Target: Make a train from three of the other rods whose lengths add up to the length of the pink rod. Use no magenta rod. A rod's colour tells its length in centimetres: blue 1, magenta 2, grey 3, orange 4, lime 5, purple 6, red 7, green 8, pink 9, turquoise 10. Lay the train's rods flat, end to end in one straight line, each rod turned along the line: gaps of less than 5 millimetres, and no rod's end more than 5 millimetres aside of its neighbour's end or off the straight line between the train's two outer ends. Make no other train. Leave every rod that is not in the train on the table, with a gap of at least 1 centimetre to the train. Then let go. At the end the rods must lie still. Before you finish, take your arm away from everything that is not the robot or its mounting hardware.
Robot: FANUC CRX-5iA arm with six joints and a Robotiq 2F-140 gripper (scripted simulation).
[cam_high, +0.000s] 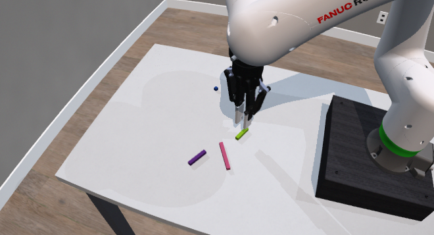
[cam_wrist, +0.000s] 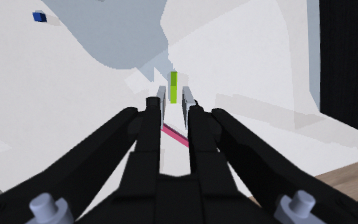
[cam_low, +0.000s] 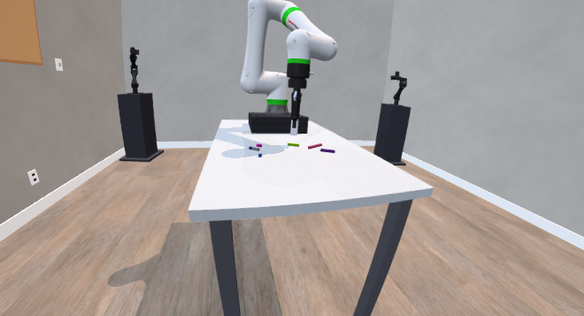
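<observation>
Now: hand 8 cm above the lime rod. The rest, counted from my hand: magenta rod 15 cm to the right, 8 cm below, 3 cm ahead; then pink rod 9 cm to the left, 8 cm below, 1 cm ahead; then purple rod 13 cm to the left, 8 cm below, 8 cm ahead.
</observation>
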